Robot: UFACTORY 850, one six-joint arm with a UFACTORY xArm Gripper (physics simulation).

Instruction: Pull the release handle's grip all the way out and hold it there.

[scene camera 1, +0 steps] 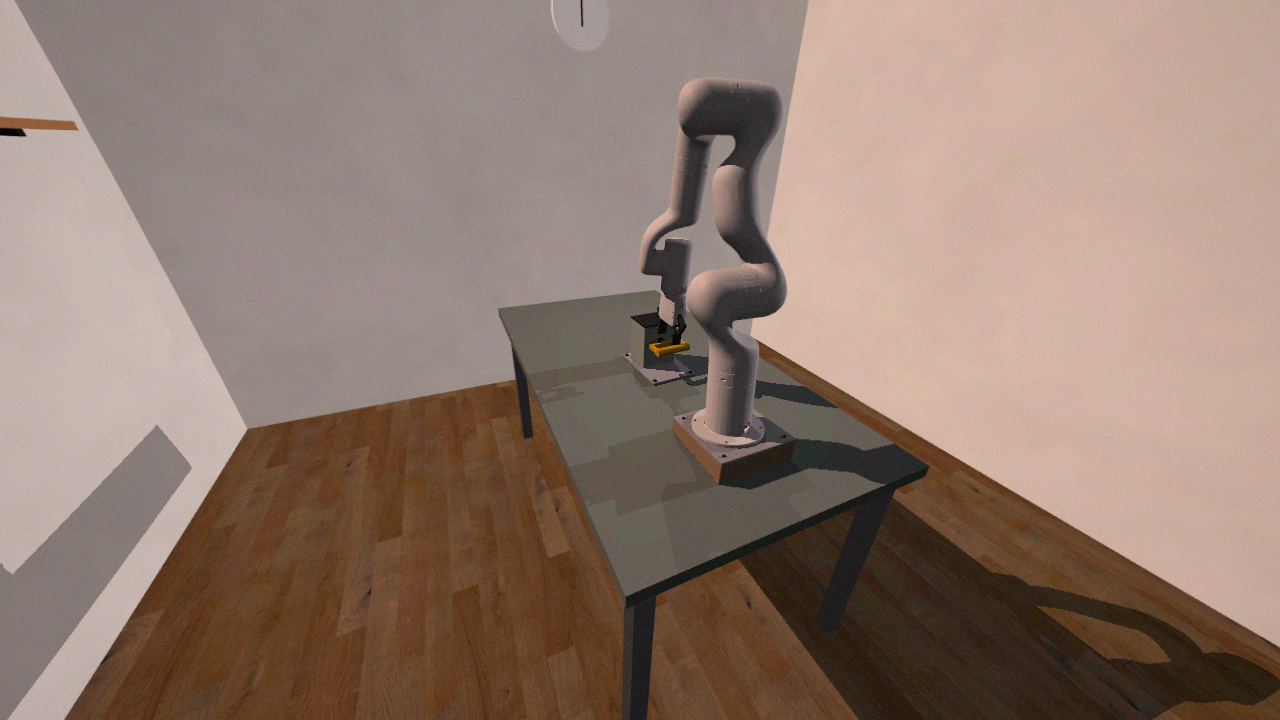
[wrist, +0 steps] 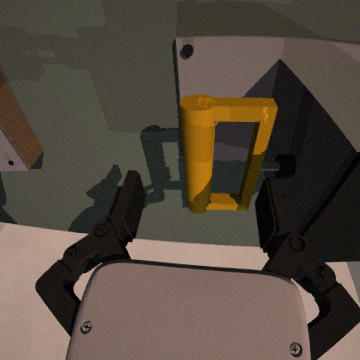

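Observation:
The release handle's yellow grip (scene camera 1: 671,350) (wrist: 198,137) is a thick round bar joined to a rectangular frame. A thin rod with a black collar (wrist: 286,166) links the frame to the dark face of the box-shaped housing (scene camera 1: 639,343) (wrist: 312,130). A short gap shows between frame and housing. My gripper (scene camera 1: 671,332) (wrist: 199,185) is open and empty. In the wrist view its fingers are on either side of the grip, the left one well apart from it, the right one near the frame and housing. Whether the right finger touches anything, and the fingers' height, I cannot tell.
The housing stands on a light base plate (scene camera 1: 656,377) (wrist: 225,62) with dark bolts, on the green-grey table (scene camera 1: 595,438) (wrist: 137,80). The arm's wooden-sided base block (scene camera 1: 756,460) (wrist: 20,132) is nearer the scene camera, and at the left in the wrist view.

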